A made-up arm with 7 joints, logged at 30 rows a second.
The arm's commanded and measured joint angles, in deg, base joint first. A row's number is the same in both.
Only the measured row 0 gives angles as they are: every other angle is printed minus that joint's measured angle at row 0.
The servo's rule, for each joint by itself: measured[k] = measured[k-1] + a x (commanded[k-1-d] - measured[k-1]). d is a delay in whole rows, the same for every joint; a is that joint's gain. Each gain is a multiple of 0.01, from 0.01 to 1. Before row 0 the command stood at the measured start. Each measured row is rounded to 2 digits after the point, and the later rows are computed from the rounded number. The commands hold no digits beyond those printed.
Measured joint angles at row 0:
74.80, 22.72, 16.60, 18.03, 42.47, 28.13, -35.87
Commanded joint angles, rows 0 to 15:
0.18, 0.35, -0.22, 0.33, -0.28, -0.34, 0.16
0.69, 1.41, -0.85, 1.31, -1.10, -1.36, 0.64
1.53, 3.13, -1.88, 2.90, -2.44, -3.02, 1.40
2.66, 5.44, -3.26, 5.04, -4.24, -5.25, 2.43
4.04, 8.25, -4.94, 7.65, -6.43, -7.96, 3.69
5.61, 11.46, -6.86, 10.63, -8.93, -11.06, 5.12
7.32, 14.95, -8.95, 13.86, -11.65, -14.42, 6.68
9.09, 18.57, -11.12, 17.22, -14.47, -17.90, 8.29
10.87, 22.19, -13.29, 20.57, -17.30, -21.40, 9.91
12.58, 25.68, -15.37, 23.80, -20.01, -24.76, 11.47
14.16, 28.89, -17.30, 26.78, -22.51, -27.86, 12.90
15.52, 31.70, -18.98, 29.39, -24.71, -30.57, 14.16
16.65, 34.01, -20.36, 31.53, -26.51, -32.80, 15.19
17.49, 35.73, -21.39, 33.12, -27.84, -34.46, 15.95
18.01, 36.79, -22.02, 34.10, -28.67, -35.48, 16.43
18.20, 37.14, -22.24, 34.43, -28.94, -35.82, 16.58
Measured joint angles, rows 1 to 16:
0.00, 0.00, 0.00, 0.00, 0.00, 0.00, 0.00
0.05, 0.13, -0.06, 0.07, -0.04, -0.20, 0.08
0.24, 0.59, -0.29, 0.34, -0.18, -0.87, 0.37
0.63, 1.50, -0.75, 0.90, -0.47, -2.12, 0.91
1.24, 2.92, -1.48, 1.81, -0.96, -3.94, 1.70
2.08, 4.84, -2.48, 3.09, -1.67, -6.27, 2.73
3.14, 7.22, -3.75, 4.75, -2.61, -9.05, 3.97
4.39, 10.00, -5.26, 6.75, -3.79, -12.16, 5.38
5.80, 13.09, -6.96, 9.05, -5.18, -15.49, 6.89
7.32, 16.37, -8.80, 11.58, -6.76, -18.92, 8.46
8.90, 19.72, -10.71, 14.27, -8.48, -22.31, 10.03
10.48, 23.02, -12.62, 17.02, -10.30, -25.53, 11.52
11.99, 26.14, -14.46, 19.74, -12.17, -28.45, 12.89
13.39, 28.97, -16.17, 22.33, -14.03, -30.97, 14.09
14.62, 31.40, -17.68, 24.70, -15.83, -32.99, 15.06
15.64, 33.34, -18.94, 26.77, -17.50, -34.43, 15.77
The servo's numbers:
d 1
a 0.30 0.36 0.29 0.22 0.13 0.58 0.52

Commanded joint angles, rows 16 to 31:
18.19, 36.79, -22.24, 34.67, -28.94, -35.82, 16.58
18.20, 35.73, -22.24, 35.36, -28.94, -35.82, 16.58
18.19, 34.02, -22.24, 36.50, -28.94, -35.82, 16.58
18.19, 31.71, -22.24, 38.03, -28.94, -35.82, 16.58
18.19, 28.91, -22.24, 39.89, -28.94, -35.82, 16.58
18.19, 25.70, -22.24, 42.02, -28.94, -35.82, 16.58
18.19, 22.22, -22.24, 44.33, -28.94, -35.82, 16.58
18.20, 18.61, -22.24, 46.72, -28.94, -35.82, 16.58
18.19, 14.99, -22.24, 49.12, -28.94, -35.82, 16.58
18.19, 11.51, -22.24, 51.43, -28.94, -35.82, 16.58
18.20, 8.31, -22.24, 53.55, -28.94, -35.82, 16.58
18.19, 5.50, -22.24, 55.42, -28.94, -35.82, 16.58
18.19, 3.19, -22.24, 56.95, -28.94, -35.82, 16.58
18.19, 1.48, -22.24, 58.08, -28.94, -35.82, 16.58
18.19, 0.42, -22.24, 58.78, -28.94, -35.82, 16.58
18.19, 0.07, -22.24, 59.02, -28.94, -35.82, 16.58
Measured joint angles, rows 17 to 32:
16.41, 34.71, -19.90, 28.46, -18.99, -35.24, 16.19
16.94, 35.46, -20.58, 29.83, -20.28, -35.58, 16.39
17.32, 35.56, -21.06, 31.05, -21.41, -35.72, 16.49
17.58, 35.01, -21.40, 32.25, -22.39, -35.78, 16.54
17.76, 33.82, -21.64, 33.52, -23.24, -35.80, 16.56
17.89, 32.05, -21.81, 34.92, -23.98, -35.81, 16.57
17.98, 29.76, -21.93, 36.48, -24.62, -35.82, 16.58
18.04, 27.05, -22.02, 38.21, -25.18, -35.82, 16.58
18.09, 24.01, -22.08, 40.08, -25.67, -35.82, 16.58
18.12, 20.76, -22.13, 42.07, -26.10, -35.82, 16.58
18.14, 17.43, -22.16, 44.13, -26.47, -35.82, 16.58
18.16, 14.15, -22.18, 46.20, -26.79, -35.82, 16.58
18.17, 11.04, -22.20, 48.23, -27.07, -35.82, 16.58
18.18, 8.21, -22.21, 50.15, -27.31, -35.82, 16.58
18.18, 5.79, -22.22, 51.89, -27.52, -35.82, 16.58
18.18, 3.86, -22.23, 53.41, -27.70, -35.82, 16.58

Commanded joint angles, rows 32 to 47:
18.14, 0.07, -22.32, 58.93, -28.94, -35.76, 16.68
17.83, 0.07, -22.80, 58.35, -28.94, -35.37, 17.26
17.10, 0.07, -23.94, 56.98, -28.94, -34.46, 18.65
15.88, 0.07, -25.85, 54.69, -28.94, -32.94, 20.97
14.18, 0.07, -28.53, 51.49, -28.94, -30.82, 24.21
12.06, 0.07, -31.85, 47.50, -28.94, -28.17, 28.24
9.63, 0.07, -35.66, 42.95, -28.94, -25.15, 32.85
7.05, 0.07, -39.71, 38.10, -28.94, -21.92, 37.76
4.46, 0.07, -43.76, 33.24, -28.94, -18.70, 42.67
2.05, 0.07, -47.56, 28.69, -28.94, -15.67, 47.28
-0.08, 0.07, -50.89, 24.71, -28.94, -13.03, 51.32
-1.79, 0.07, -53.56, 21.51, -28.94, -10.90, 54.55
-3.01, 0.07, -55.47, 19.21, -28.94, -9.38, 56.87
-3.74, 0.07, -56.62, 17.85, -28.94, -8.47, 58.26
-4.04, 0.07, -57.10, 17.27, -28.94, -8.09, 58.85
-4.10, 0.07, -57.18, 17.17, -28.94, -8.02, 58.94
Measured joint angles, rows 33 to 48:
18.18, 2.50, -22.23, 54.64, -27.86, -35.82, 16.58
18.17, 1.63, -22.26, 55.58, -28.00, -35.79, 16.63
18.07, 1.07, -22.42, 56.19, -28.12, -35.55, 16.96
17.78, 0.71, -22.86, 56.36, -28.23, -34.92, 17.84
17.21, 0.48, -23.73, 55.99, -28.32, -33.77, 19.47
16.30, 0.33, -25.12, 55.00, -28.40, -32.06, 21.93
15.03, 0.24, -27.07, 53.35, -28.47, -29.80, 25.21
13.41, 0.18, -29.56, 51.06, -28.53, -27.10, 29.18
11.50, 0.14, -32.50, 48.21, -28.58, -24.10, 33.64
9.39, 0.11, -35.77, 44.92, -28.63, -20.97, 38.34
7.19, 0.10, -39.19, 41.35, -28.67, -17.90, 42.99
5.01, 0.09, -42.58, 37.69, -28.71, -15.08, 47.32
2.97, 0.08, -45.76, 34.13, -28.74, -12.66, 51.08
1.18, 0.08, -48.58, 30.85, -28.77, -10.76, 54.09
-0.30, 0.08, -50.91, 27.99, -28.79, -9.43, 56.26
-1.42, 0.08, -52.71, 25.63, -28.81, -8.65, 57.61

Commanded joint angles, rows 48 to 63:
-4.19, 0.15, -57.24, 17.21, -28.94, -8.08, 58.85
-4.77, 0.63, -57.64, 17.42, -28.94, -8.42, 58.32
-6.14, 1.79, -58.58, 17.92, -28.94, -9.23, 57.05
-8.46, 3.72, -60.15, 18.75, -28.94, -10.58, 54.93
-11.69, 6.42, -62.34, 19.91, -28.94, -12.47, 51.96
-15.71, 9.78, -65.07, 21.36, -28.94, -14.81, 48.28
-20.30, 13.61, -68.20, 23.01, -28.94, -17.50, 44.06
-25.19, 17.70, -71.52, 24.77, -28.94, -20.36, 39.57
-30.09, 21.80, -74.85, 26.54, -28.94, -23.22, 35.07
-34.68, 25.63, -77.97, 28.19, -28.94, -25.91, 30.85
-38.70, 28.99, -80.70, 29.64, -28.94, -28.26, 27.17
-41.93, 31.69, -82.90, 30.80, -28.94, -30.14, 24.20
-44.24, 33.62, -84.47, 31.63, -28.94, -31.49, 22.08
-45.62, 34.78, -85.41, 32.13, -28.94, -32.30, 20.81
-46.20, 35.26, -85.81, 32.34, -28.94, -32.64, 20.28
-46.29, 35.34, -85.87, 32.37, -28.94, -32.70, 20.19
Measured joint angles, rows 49 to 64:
-2.22, 0.08, -54.01, 23.77, -28.83, -8.28, 58.30
-2.81, 0.11, -54.95, 22.33, -28.84, -8.16, 58.59
-3.40, 0.30, -55.73, 21.25, -28.85, -8.31, 58.45
-4.22, 0.84, -56.56, 20.52, -28.86, -8.84, 57.72
-5.49, 1.88, -57.60, 20.13, -28.87, -9.85, 56.27
-7.35, 3.51, -58.97, 20.08, -28.88, -11.37, 54.03
-9.86, 5.77, -60.74, 20.36, -28.89, -13.37, 51.04
-12.99, 8.59, -62.90, 20.94, -28.90, -15.77, 47.41
-16.65, 11.87, -65.40, 21.78, -28.91, -18.43, 43.33
-20.68, 15.44, -68.14, 22.83, -28.91, -21.21, 39.03
-24.88, 19.11, -70.99, 24.01, -28.91, -23.94, 34.78
-29.03, 22.67, -73.81, 25.25, -28.91, -26.45, 30.82
-32.90, 25.92, -76.45, 26.47, -28.91, -28.59, 27.38
-36.30, 28.69, -78.78, 27.61, -28.91, -30.27, 24.62
-39.10, 30.88, -80.70, 28.60, -28.91, -31.45, 22.64
-41.23, 32.46, -82.18, 29.42, -28.91, -32.14, 21.41

